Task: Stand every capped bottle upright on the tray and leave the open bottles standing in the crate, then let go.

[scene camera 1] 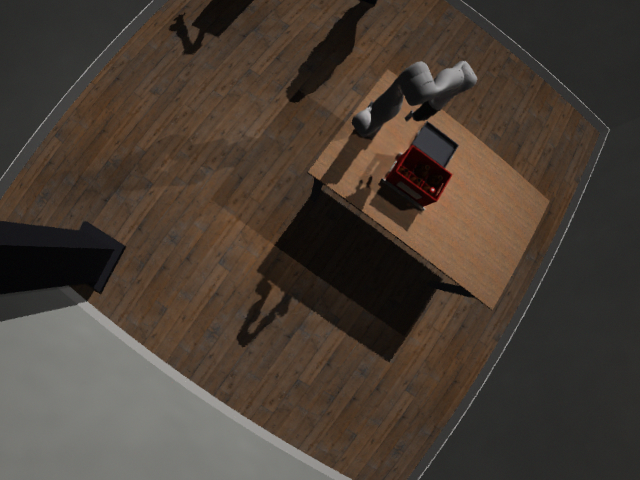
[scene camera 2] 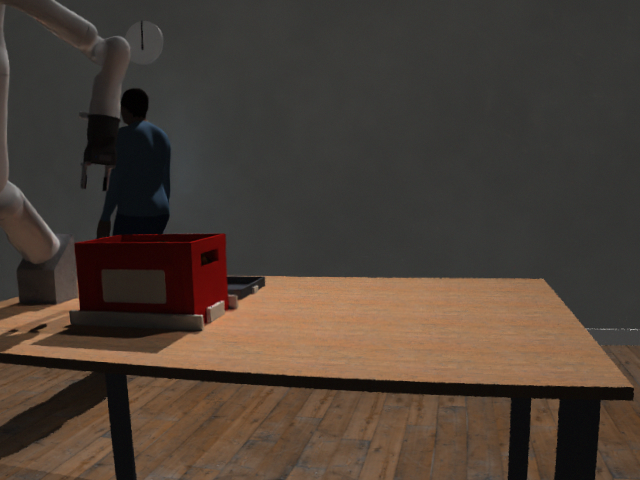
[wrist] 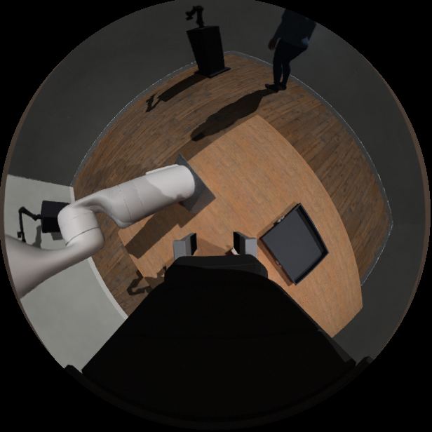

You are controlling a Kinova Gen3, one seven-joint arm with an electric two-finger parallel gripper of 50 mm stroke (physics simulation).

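Where they show: gripper, fingertip midpoint: [scene camera 1: 410, 119] [scene camera 2: 94, 189]; arm's base, origin of the base link: [scene camera 2: 44, 250].
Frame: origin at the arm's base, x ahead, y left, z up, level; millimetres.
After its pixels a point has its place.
The red crate [scene camera 1: 428, 198] @[y -261, x 474, z 10 mm] [scene camera 2: 139, 257] @[y -256, x 394, z 12 mm] stands upright on the table. Several small, dark bottle shapes [scene camera 1: 417, 176] @[y -155, x 381, z -46 mm] show inside it in scene camera 1. A small bright red top [scene camera 1: 432, 190] @[y -219, x 467, z 29 mm] shows near one corner; which bottles are capped I cannot tell. In scene camera 2 the walls hide the bottles. The dark grey tray [scene camera 1: 436, 145] @[y 138, x 426, z -127 mm] [scene camera 2: 246, 286] @[y 63, x 534, z -107 mm] [wrist: 296, 243] lies flat beside the crate, with no bottle on it. My gripper [scene camera 2: 94, 178] @[y -13, x 167, z 153 mm] [wrist: 214, 240] is open and empty, above the table, higher than the crate's rim and off to the tray's side. The crate is mostly hidden in the wrist view.
A pale strip [scene camera 2: 136, 319] @[y -267, x 383, z -115 mm] runs along the crate's foot, and small pale blocks [scene camera 2: 215, 311] @[y -189, x 529, z -115 mm] stand at its side. The arm's grey base [scene camera 2: 37, 281] @[y -49, x 5, z -75 mm] is on the table [scene camera 1: 480, 222] @[y -142, x 904, z -133 mm] [scene camera 2: 392, 330] @[y -269, x 904, z -133 mm]. A person in blue [scene camera 2: 142, 170] [wrist: 293, 37] stands beyond the table.
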